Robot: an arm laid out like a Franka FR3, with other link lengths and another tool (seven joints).
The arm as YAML. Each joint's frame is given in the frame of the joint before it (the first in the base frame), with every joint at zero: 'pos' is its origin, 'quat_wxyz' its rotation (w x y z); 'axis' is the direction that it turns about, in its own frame. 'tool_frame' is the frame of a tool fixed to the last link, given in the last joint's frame.
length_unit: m
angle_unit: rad
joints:
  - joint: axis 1
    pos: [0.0, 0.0, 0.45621]
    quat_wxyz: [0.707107, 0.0, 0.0, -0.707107]
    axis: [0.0, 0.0, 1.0]
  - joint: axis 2
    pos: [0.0, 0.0, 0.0]
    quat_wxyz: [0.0, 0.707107, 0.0, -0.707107]
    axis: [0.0, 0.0, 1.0]
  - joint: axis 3
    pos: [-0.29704, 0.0, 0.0]
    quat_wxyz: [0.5, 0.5, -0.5, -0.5]
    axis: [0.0, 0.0, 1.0]
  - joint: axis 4
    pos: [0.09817, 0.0, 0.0]
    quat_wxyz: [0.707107, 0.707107, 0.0, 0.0]
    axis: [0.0, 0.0, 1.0]
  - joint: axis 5
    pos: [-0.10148, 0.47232, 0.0]
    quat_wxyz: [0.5, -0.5, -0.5, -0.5]
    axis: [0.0, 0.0, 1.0]
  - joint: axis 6
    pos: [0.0, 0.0, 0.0]
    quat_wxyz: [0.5, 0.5, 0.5, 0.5]
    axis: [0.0, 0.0, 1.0]
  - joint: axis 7
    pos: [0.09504, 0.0, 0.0]
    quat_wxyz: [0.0, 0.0, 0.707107, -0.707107]
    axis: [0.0, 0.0, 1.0]
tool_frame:
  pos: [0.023, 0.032, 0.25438]
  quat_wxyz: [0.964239, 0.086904, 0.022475, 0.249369]
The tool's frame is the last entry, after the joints.
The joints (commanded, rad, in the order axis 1, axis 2, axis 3, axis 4, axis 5, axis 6, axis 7), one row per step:
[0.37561 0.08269 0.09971 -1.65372 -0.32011 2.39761 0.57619]
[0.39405 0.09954 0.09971 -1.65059 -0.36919 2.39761 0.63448]
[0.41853 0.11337 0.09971 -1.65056 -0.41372 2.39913 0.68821]
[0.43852 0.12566 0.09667 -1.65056 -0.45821 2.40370 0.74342]
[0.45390 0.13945 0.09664 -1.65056 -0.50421 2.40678 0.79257]
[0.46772 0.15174 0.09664 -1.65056 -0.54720 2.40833 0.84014]
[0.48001 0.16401 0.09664 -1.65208 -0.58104 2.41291 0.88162]
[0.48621 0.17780 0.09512 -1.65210 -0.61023 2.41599 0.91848]
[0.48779 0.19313 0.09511 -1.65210 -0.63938 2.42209 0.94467]
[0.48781 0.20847 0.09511 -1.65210 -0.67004 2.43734 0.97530]
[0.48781 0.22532 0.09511 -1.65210 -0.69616 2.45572 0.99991]
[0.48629 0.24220 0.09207 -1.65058 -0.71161 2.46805 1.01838]
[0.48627 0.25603 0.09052 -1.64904 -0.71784 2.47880 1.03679]
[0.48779 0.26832 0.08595 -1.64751 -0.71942 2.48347 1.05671]
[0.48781 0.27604 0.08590 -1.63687 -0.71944 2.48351 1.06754]
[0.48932 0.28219 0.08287 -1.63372 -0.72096 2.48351 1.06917]
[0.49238 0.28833 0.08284 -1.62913 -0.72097 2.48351 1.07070]
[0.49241 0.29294 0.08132 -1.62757 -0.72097 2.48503 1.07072]
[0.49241 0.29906 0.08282 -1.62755 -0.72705 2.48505 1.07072]
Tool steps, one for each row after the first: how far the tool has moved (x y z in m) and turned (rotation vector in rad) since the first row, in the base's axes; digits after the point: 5 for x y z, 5 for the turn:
[-0.00058 0.01136 -0.01066 -0.00983 -0.00447 -0.01725]
[-0.00493 0.02746 -0.02065 -0.01762 -0.01021 -0.02448]
[-0.00652 0.03863 -0.02863 -0.02179 -0.02097 -0.03827]
[-0.00766 0.04827 -0.03818 -0.03155 -0.03161 -0.04836]
[-0.00883 0.05678 -0.04674 -0.03938 -0.04214 -0.05923]
[-0.01027 0.06533 -0.05597 -0.04240 -0.04957 -0.06694]
[-0.00858 0.06859 -0.06590 -0.04569 -0.05409 -0.08008]
[-0.00564 0.07001 -0.07683 -0.05458 -0.05979 -0.08628]
[-0.00175 0.07225 -0.08605 -0.05566 -0.07134 -0.09125]
[0.00163 0.07547 -0.09638 -0.05573 -0.08064 -0.09047]
[0.00623 0.07487 -0.10722 -0.05543 -0.08202 -0.09590]
[0.00871 0.07657 -0.11587 -0.04720 -0.07973 -0.10222]
[0.01137 0.07619 -0.12436 -0.03838 -0.07330 -0.11612]
[0.01397 0.07768 -0.12337 -0.02879 -0.07482 -0.12443]
[0.01553 0.07703 -0.12655 -0.03093 -0.07332 -0.12645]
[0.01524 0.07994 -0.12870 -0.03032 -0.07178 -0.12461]
[0.01636 0.07943 -0.13144 -0.03123 -0.07007 -0.12511]
[0.01611 0.08023 -0.13673 -0.03851 -0.06814 -0.12128]

